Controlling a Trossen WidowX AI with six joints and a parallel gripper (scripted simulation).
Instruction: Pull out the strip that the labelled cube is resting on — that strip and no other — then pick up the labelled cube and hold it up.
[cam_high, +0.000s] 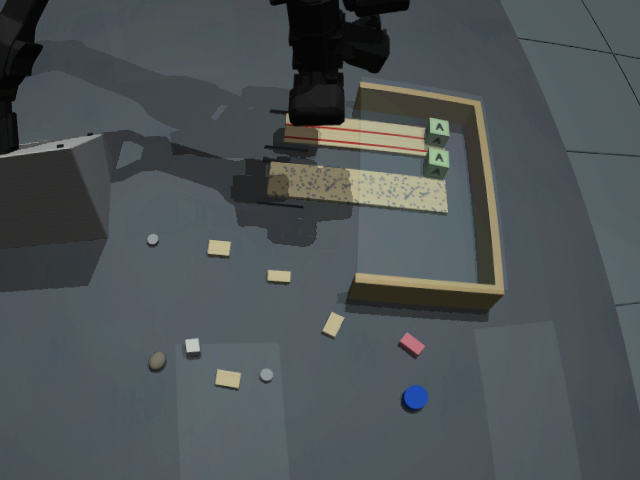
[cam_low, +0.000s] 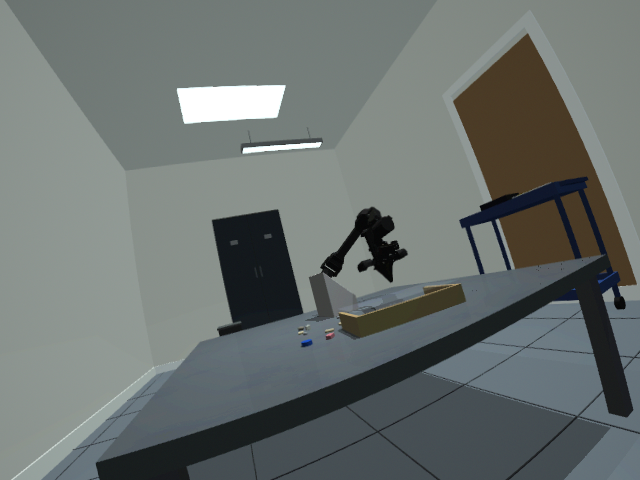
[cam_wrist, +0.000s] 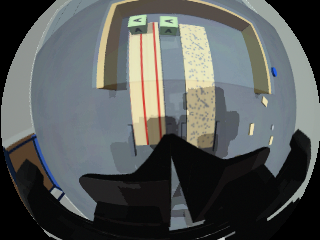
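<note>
Right now the speckled strip is 50 mm ahead of my gripper tip, 80 mm to the right of it and 90 mm below it. From my gripper tip the other things lie so: blue disc 40 mm ahead, 380 mm to the right, 90 mm below; pink block 50 mm ahead, 310 mm to the right, 90 mm below; white cube 210 mm behind, 270 mm to the right, 90 mm below.
</note>
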